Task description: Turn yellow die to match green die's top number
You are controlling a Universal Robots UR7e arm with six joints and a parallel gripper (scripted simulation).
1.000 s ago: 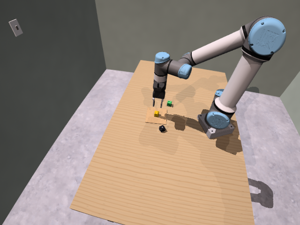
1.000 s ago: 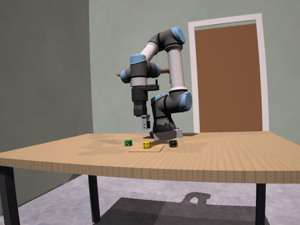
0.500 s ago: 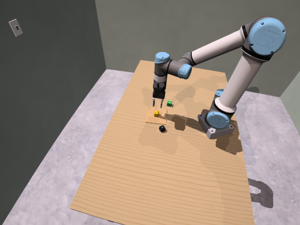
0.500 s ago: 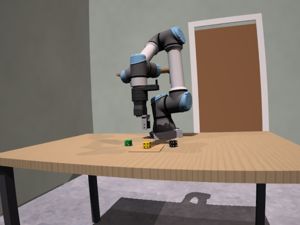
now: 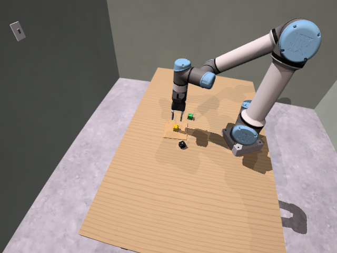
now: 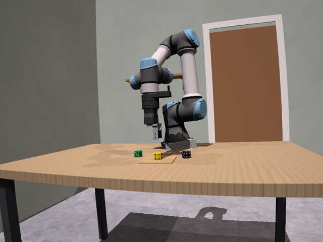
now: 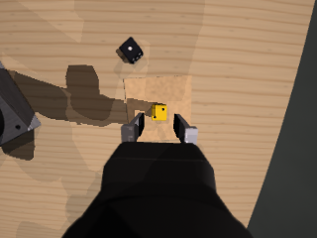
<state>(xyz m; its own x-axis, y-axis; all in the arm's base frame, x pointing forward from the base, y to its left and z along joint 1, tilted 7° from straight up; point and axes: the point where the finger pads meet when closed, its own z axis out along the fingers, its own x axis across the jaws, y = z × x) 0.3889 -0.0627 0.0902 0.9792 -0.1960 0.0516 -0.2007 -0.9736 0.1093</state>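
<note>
The yellow die lies 90 mm below my hand. The rest, counted from my hand: tan mat 110 mm below; green die 110 mm to the right, 100 mm below, 100 mm behind; black die 120 mm to the left, 100 mm below, 30 mm behind.
</note>
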